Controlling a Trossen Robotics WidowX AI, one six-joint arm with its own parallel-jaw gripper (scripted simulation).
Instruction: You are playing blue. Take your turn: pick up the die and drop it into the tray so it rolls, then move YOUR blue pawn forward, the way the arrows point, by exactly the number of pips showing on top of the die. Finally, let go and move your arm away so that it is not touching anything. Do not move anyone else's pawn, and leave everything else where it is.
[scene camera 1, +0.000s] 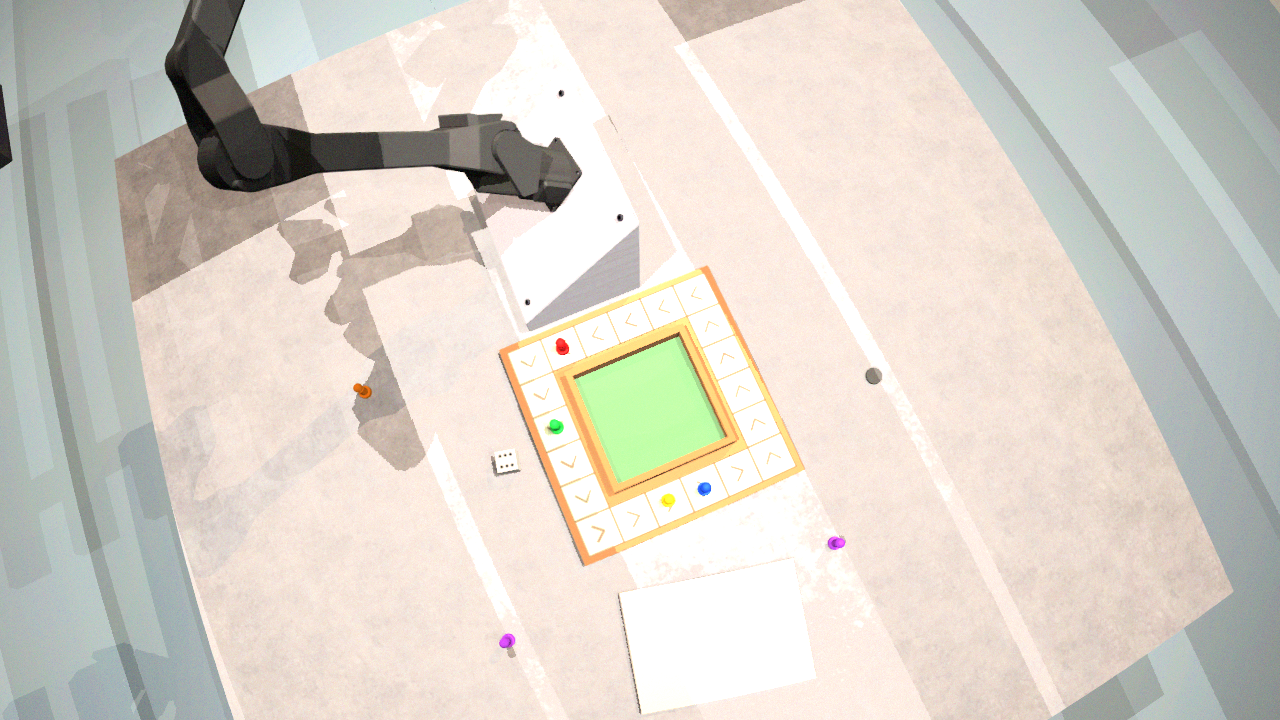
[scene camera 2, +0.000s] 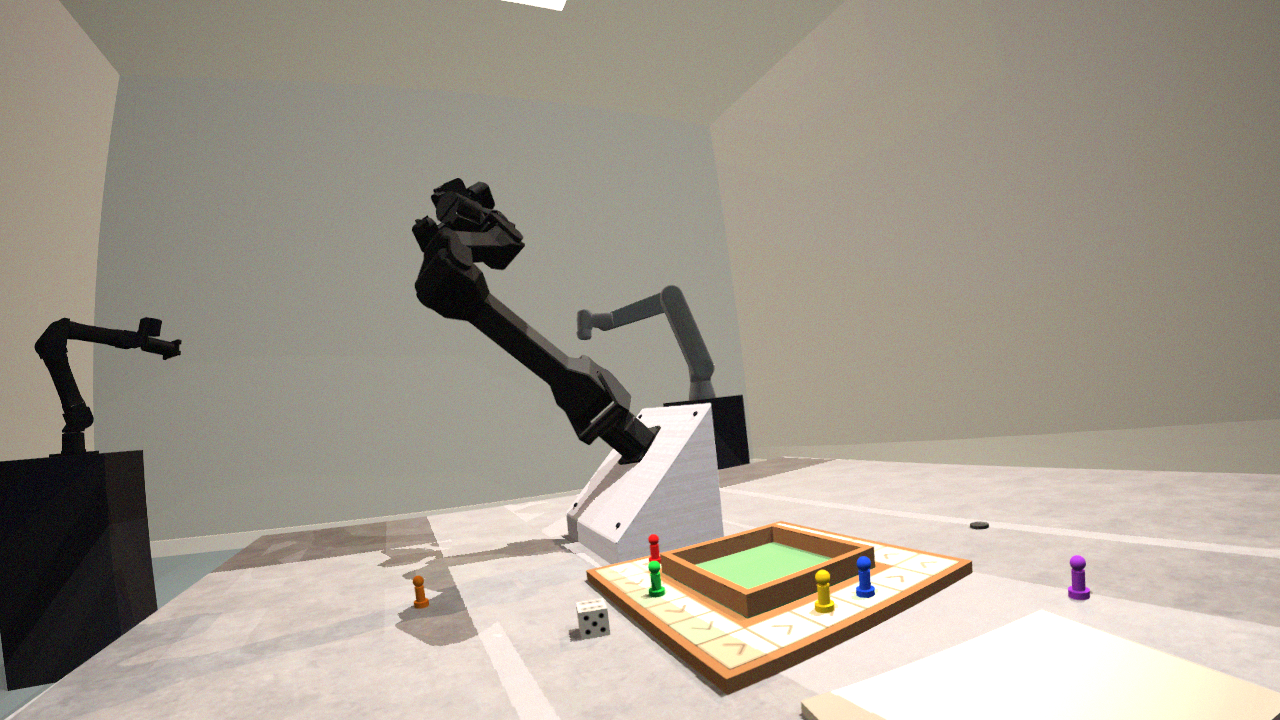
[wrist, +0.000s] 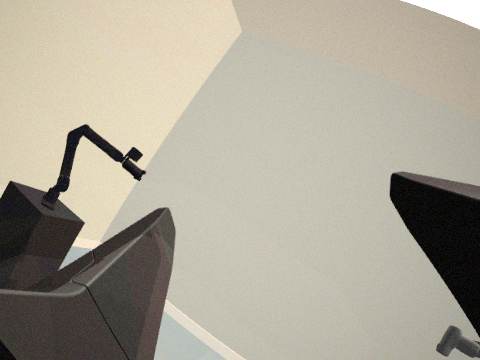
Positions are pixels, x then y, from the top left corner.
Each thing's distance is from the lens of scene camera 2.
my gripper (scene camera 2: 431, 211): 1.12 m
white die (scene camera 2: 592, 615): 0.46 m
